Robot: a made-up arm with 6 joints.
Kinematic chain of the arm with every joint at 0, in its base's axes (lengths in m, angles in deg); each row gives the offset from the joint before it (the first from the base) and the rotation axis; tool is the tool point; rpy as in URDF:
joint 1: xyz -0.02 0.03 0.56 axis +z
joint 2: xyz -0.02 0 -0.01 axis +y
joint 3: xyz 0.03 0 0.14 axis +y
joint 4: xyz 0.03 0 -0.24 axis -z
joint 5: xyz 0.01 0 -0.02 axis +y
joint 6: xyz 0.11 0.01 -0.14 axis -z
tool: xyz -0.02 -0.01 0 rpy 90 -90 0
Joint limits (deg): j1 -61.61..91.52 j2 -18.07..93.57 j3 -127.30..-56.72 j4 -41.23..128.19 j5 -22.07..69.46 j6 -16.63..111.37
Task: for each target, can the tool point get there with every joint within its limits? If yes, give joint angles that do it. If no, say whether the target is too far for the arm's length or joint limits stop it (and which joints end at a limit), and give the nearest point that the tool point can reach.
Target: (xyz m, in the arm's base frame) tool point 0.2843 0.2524 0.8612
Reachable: yes | joints 53.83 -1.90 -111.19 107.61 -4.57 62.45
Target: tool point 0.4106 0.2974 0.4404
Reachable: yes | joints 22.72 69.49 -120.83 -27.12 -12.19 64.50
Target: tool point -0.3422 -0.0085 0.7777
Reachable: no: joint limits stop it (at a limit: joint 1, joint 2, joint 3, joint 4, joint 5, joint 6) | nearest point -0.1529 0.0822 1.0542 | short by 0.347 m
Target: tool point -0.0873 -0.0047 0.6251
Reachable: no: joint limits stop it (at a limit: joint 1, joint 2, joint 3, joint 4, joint 5, joint 6) | nearest point 0.0173 -0.2792 0.5352 | short by 0.307 m
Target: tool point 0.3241 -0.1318 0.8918
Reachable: yes | joints -26.98 1.66 -121.79 -2.85 48.93 36.34
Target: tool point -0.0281 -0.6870 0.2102
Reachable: no: too far | nearest point 0.0684 -0.4198 0.3096 | short by 0.301 m
